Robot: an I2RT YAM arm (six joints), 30 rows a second.
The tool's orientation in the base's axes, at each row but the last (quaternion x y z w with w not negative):
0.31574, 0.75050, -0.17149, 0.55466
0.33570, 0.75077, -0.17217, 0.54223
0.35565, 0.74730, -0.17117, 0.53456
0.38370, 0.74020, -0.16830, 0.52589
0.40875, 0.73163, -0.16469, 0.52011
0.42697, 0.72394, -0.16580, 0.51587
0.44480, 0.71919, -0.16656, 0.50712
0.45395, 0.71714, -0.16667, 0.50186
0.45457, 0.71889, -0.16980, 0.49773
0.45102, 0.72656, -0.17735, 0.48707
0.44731, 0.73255, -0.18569, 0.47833
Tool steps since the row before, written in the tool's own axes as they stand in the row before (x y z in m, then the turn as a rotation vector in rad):
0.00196, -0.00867, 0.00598, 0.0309, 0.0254, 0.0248
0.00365, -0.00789, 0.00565, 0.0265, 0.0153, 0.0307
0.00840, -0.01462, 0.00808, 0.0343, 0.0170, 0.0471
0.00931, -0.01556, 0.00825, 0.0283, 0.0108, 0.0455
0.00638, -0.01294, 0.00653, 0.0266, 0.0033, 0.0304
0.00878, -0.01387, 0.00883, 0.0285, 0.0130, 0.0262
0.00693, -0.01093, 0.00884, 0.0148, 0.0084, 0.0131
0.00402, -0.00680, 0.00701, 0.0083, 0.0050, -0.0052
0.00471, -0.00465, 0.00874, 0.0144, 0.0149, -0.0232
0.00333, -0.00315, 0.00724, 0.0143, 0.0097, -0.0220
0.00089, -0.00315, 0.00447, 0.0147, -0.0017, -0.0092
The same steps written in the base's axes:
-0.00179, -0.00951, -0.00460, 0.0291, 0.0125, -0.0348
-0.00218, -0.00800, -0.00622, 0.0271, 0.0002, -0.0339
-0.00645, -0.01228, -0.01254, 0.0380, -0.0063, -0.0469
-0.00765, -0.01184, -0.01407, 0.0333, -0.0116, -0.0418
-0.00666, -0.00954, -0.01074, 0.0183, -0.0069, -0.0355
-0.00651, -0.01013, -0.01423, 0.0232, 0.0025, -0.0335
-0.00432, -0.00884, -0.01220, 0.0131, 0.0025, -0.0168
-0.00192, -0.00654, -0.00806, 0.0004, 0.0103, -0.0039
0.00065, -0.00627, -0.00897, -0.0021, 0.0310, 0.0009
0.00096, -0.00511, -0.00681, -0.0057, 0.0274, -0.0005
-0.00036, -0.00438, -0.00338, -0.0084, 0.0126, -0.0087

